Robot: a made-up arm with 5 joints.
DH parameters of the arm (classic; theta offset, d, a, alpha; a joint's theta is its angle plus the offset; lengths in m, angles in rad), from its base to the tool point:
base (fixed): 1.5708 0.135 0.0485 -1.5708
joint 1: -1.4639 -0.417 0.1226 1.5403
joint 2: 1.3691 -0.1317 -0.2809 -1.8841
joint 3: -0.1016 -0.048 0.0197 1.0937
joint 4: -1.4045 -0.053 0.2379 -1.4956
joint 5: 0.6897 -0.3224 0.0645 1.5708
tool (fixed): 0 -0.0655 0 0
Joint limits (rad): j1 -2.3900..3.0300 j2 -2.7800..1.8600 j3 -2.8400..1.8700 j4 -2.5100..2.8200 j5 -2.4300..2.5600
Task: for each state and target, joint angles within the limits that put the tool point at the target. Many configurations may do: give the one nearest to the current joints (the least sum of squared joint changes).
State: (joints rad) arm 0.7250 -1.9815 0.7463 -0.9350 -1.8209
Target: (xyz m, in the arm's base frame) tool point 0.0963 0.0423 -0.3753
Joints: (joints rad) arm 0.0396 -1.7610 0.5065 -1.1939 -1.9074
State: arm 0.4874 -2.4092 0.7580 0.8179 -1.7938
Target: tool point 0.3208 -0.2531 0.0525
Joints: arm 0.7148 -2.7800 0.7029 0.6606 -2.2931
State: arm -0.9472 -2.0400 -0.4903 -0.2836 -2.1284
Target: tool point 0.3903 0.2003 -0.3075
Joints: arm -0.7509 -2.1182 -0.1516 0.3600 -2.1968
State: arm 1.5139 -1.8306 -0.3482 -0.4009 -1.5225
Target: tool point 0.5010 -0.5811 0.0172
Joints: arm 1.8264 -1.5190 -0.3332 -0.9298 -1.3918
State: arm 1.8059 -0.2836 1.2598 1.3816 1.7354
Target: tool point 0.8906 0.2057 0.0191
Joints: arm 1.5936 -0.7769 1.6639 1.2079 1.2638
